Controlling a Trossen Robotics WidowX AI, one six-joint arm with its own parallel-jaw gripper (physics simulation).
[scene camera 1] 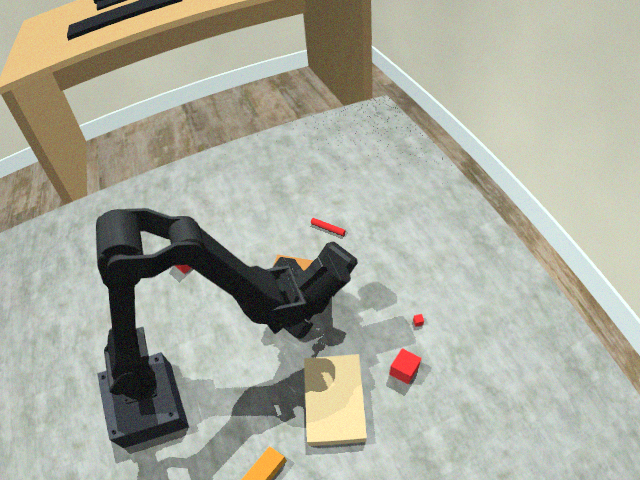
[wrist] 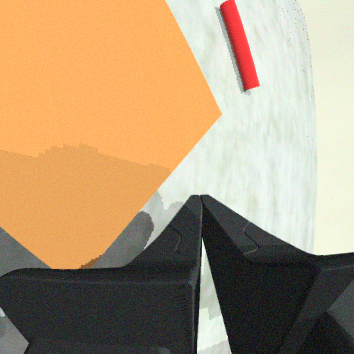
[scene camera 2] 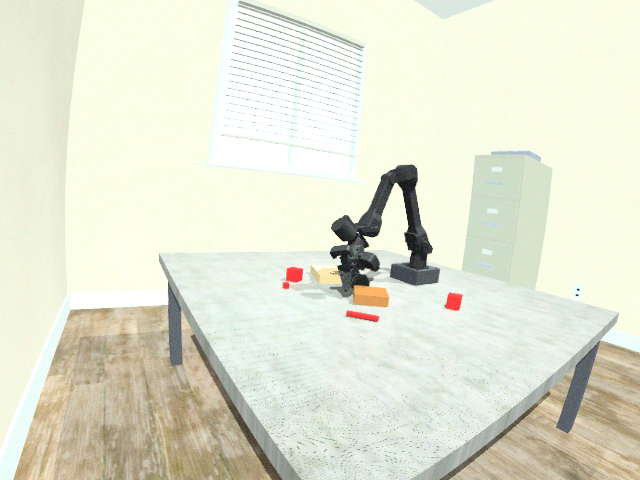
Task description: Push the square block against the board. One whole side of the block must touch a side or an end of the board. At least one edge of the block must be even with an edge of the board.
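Pixels of known places: gripper, between the fingertips: (wrist: 198,202) (scene camera 2: 345,290); arm's base, origin of its link: (scene camera 1: 138,384) (scene camera 2: 417,267).
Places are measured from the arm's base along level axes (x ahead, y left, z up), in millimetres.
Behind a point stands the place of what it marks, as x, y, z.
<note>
The square orange block (scene camera 1: 302,262) @(371, 168, -27) (scene camera 2: 370,296) @(374, 178, -29) (wrist: 100,90) @(349, 130, -27) lies flat on the table, mostly hidden behind the arm in the scene camera 1 view. The pale yellow board (scene camera 1: 336,413) @(321, -155, -27) (scene camera 2: 327,276) @(373, -56, -31) lies flat, well apart from the block. My gripper (scene camera 2: 347,293) @(408, 105, -32) (wrist: 198,202) @(408, 105, -32) is shut and empty, with its tips low near the table. In the scene camera 2 view it stands just left of and behind the block. In the wrist view the block is to the left of and above the fingertips. Whether a finger touches the block, I cannot tell. The fingertips are hidden in the scene camera 1 view.
A red rod (scene camera 1: 327,227) @(454, 251, -45) (scene camera 2: 362,316) @(462, 261, -48) (wrist: 241,47) @(455, 249, -46) lies beyond the block. A red cube (scene camera 1: 405,365) @(462, -121, -16) (scene camera 2: 294,274) @(477, -96, -31) and a tiny one (scene camera 1: 418,320) @(531, -37, -40) (scene camera 2: 285,285) @(539, -26, -45) lie beside the board. Another red cube (scene camera 1: 182,269) @(125, 261, -42) (scene camera 2: 453,301) @(149, 296, -31) and an orange bar (scene camera 1: 265,465) @(180, -203, -25) lie apart.
</note>
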